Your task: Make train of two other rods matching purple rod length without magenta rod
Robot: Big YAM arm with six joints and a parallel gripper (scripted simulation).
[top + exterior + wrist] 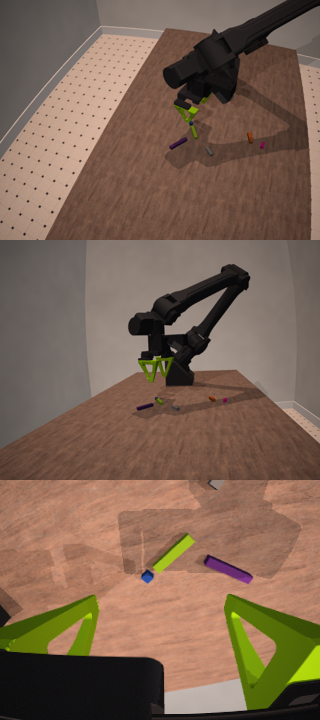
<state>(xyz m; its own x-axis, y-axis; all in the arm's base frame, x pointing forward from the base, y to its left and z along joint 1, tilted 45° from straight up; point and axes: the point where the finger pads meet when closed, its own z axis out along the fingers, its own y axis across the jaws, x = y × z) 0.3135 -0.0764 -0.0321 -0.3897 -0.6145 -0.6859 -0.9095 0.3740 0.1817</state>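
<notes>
Now: hand 80 mm above the lime rod and 20 mm short of it. The rest, counted from my hand: grey rod: 80 mm below, 80 mm ahead, 60 mm to the left; blue rod: 80 mm below, 20 mm behind, 10 mm to the right; purple rod: 80 mm below, 70 mm ahead, 40 mm to the right.
</notes>
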